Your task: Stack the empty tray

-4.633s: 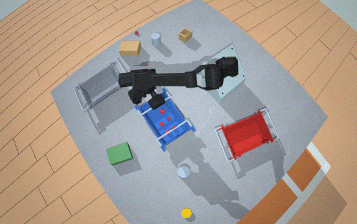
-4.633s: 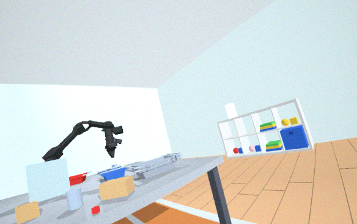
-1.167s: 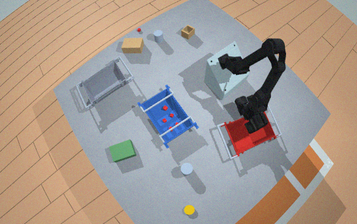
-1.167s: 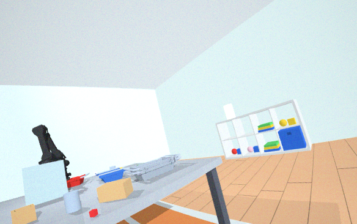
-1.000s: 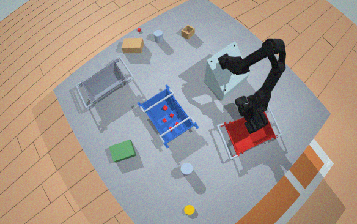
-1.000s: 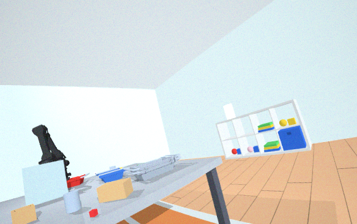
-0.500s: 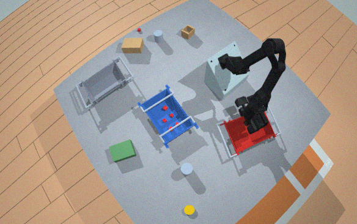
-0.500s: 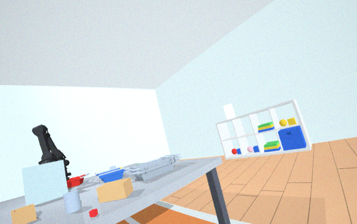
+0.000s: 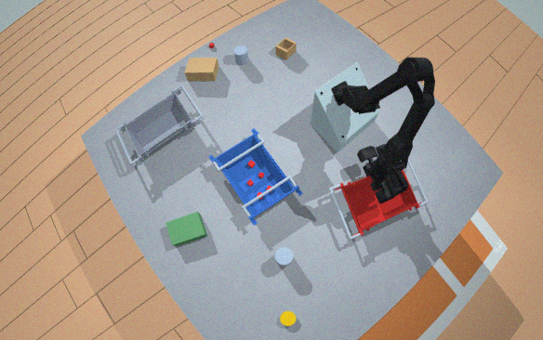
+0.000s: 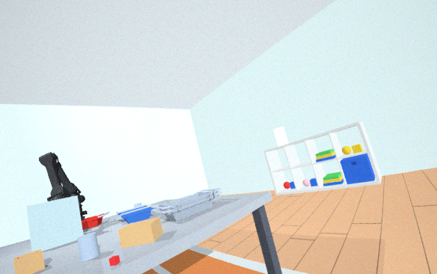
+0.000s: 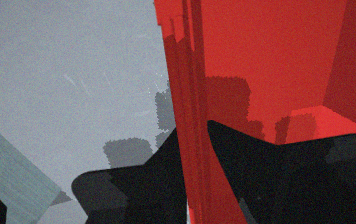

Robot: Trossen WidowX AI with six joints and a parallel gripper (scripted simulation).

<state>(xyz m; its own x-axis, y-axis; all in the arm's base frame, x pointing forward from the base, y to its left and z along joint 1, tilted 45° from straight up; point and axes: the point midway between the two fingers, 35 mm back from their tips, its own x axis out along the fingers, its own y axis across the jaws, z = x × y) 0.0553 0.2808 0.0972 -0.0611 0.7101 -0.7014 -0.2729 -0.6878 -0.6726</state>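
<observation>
Right now the red tray is 6 cm to the left of my gripper tip, 3 cm above it and 2 cm ahead of it. Also, from my gripper tip: yellow disc 50 cm ahead, 20 cm to the left; green block 59 cm ahead, 23 cm to the right, 1 cm above; small open box 63 cm to the right, 12 cm behind.
</observation>
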